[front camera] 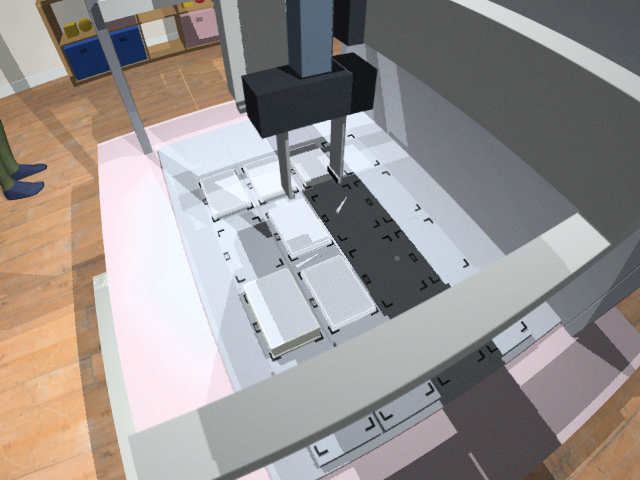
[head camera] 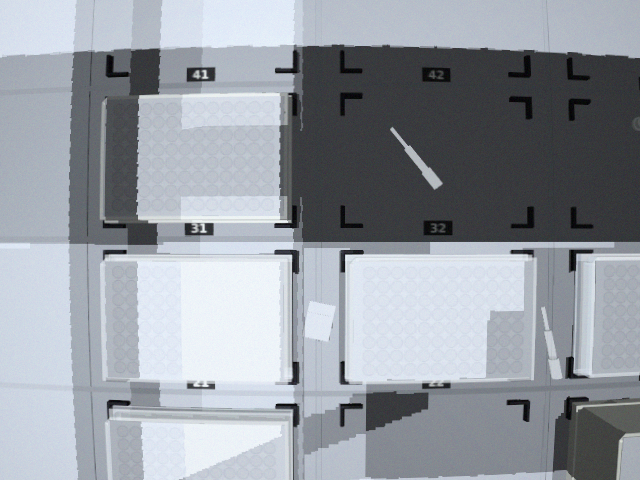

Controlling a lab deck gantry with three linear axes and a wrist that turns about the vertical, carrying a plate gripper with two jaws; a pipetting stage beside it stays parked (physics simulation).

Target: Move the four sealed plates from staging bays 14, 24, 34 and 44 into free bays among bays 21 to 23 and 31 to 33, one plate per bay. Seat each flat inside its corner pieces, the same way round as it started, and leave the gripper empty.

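Frame: origin at the robot's base, x left, y back, z up, level; metres.
Where they show: gripper, fingertip midpoint: [front camera: 311, 183]; robot's base at its link origin: [front camera: 200, 183].
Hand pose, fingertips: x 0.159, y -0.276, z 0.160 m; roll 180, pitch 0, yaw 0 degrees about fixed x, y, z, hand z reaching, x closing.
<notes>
Things, the pixels of their top centre, and the offset from my fingertips.
- third plate at its top centre: [head camera: 444, 321] [front camera: 298, 224] dz -0.146, dx -0.009, dy +0.048 m
- further plate at its top centre: [front camera: 337, 288] dz -0.146, dx -0.009, dy -0.116 m
- tall box at its top centre: [front camera: 279, 305] dz -0.118, dx -0.116, dy -0.116 m
- slim tool at its top centre: [head camera: 416, 155] [front camera: 341, 203] dz -0.152, dx +0.100, dy +0.065 m
- small card at its top centre: [head camera: 319, 321] dz -0.159, dx -0.011, dy +0.130 m
One plate [front camera: 310, 166] [head camera: 206, 160] lies flat in bay 31, with corner pieces showing at its right and lower corners. Another plate [front camera: 264, 176] [head camera: 232, 320] lies in bay 21, a third plate [front camera: 299, 222] [head camera: 429, 320] in bay 22, and a further plate [front camera: 338, 291] [head camera: 620, 320] in bay 23. All lie the same way round. My gripper [front camera: 315, 189] is raised near bay 31, its jaws apart with no plate between them; it does not show in the head view. The visible front parts of bays 14 to 44 show corner pieces and no plate; the beam hides the rest.
Another plate [front camera: 224, 192] [head camera: 206, 454] lies in bay 11. A tall box [front camera: 284, 310] [head camera: 594, 439] stands in bay 13. One slim tool [front camera: 341, 205] [head camera: 416, 158] lies in bay 32, another tool [head camera: 552, 343] between bays 22 and 23. A small card [head camera: 320, 321] lies between bays 21 and 22. A beam [front camera: 361, 330] crosses in front.
</notes>
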